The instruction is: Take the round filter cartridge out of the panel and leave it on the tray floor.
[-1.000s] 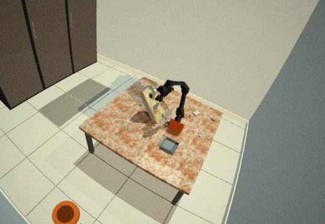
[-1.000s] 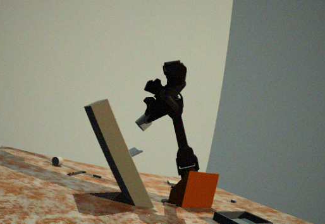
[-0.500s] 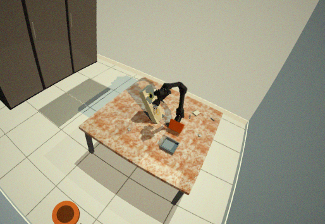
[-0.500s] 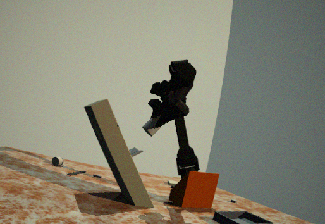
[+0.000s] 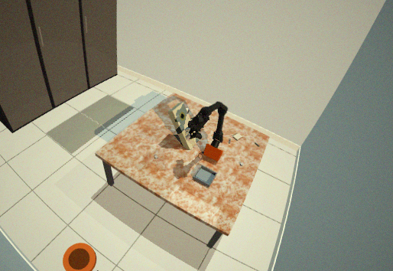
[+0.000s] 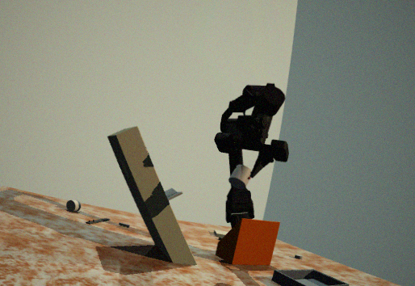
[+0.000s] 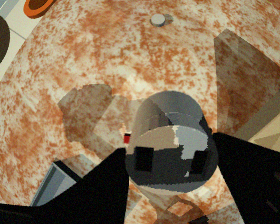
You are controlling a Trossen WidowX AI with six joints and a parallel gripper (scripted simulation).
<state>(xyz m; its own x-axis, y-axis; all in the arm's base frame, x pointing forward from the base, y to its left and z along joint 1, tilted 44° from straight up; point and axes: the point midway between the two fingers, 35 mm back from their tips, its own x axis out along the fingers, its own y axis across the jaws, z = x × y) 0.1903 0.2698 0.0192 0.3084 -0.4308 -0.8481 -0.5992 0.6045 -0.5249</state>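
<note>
Now: gripper tip 26 cm above the dark tray, 23 cm past it and 10 cm to the right of it. Round my gripper tip: tan service panel 22 cm to the right, 14 cm ahead, 10 cm below; then round grey filter cartridge right at my gripper tip.
</note>
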